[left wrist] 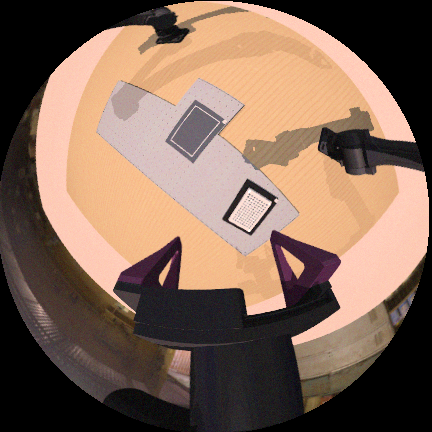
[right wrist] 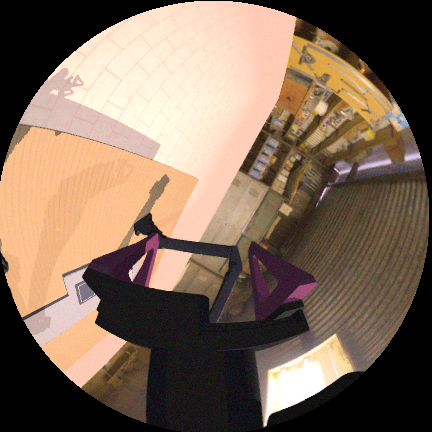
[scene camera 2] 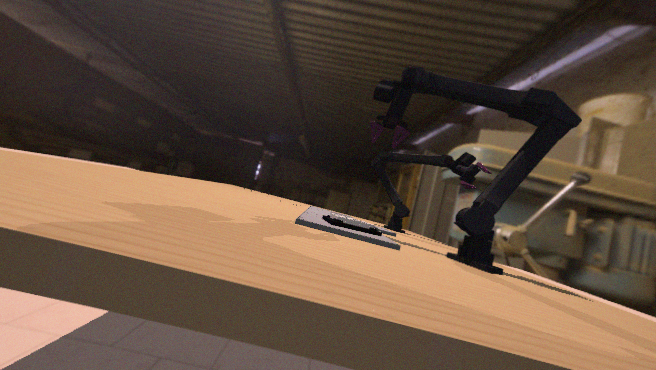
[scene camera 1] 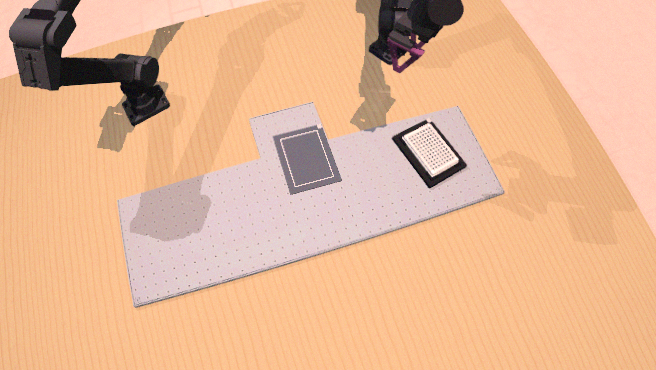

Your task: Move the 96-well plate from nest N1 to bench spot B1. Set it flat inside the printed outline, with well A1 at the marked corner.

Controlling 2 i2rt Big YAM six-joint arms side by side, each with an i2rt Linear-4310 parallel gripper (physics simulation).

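Where they show: left gripper, fingertip midpoint: (left wrist: 226, 238) (scene camera 2: 382, 145) (scene camera 1: 405, 60); right gripper, fingertip midpoint: (right wrist: 204, 242) (scene camera 2: 483, 180); left arm's base, link origin: (left wrist: 332, 145) (right wrist: 142, 223) (scene camera 2: 472, 265); right arm's base, link origin: (left wrist: 172, 36) (scene camera 2: 393, 230) (scene camera 1: 146, 106).
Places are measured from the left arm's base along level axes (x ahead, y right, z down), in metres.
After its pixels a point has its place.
Note:
The white 96-well plate (scene camera 1: 431, 149) {x 0.305, y 0.224, z -0.037 m} (left wrist: 250, 210) {x 0.302, y 0.218, z -0.028 m} lies flat in the black nest (scene camera 1: 413, 157) {x 0.284, y 0.268, z -0.025 m} (scene camera 2: 350, 226) {x 0.341, y 0.171, z -0.020 m} (left wrist: 260, 190) {x 0.230, y 0.207, z -0.025 m}. A small white mark sits at the nest's top corner in scene camera 1. Bench spot B1 (scene camera 1: 307, 159) {x 0.099, y 0.450, z -0.015 m} (left wrist: 196, 131) {x 0.096, y 0.437, z -0.015 m} (right wrist: 87, 293) {x 0.120, y 0.461, z -0.015 m} is a dark grey pad with a thin white outline and a white mark at its upper right corner in scene camera 1; its outline is bare. My left gripper (scene camera 1: 406, 54) {x 0.205, y 0.282, z -0.326 m} (scene camera 2: 386, 142) {x 0.205, y 0.282, z -0.326 m} (left wrist: 226, 238) {x 0.205, y 0.282, z -0.326 m} is open and empty, high above the table. My right gripper (scene camera 2: 482, 180) {x -0.454, y 0.242, z -0.369 m} is open and empty, raised away from the plate. Well A1 is too small to tell.
The nest and pad are on a grey perforated board (scene camera 1: 225, 235) {x 0.103, y 0.721, z -0.013 m} (left wrist: 150, 145) {x 0.157, y 0.605, z -0.011 m} on the wooden table (scene camera 1: 350, 310) {x 0.422, y 0.646, z 0.000 m}. The right arm's base (scene camera 1: 145, 104) {x -0.316, y 0.643, z -0.049 m} stands at the upper left in scene camera 1. Arm shadows fall on the board and the table.

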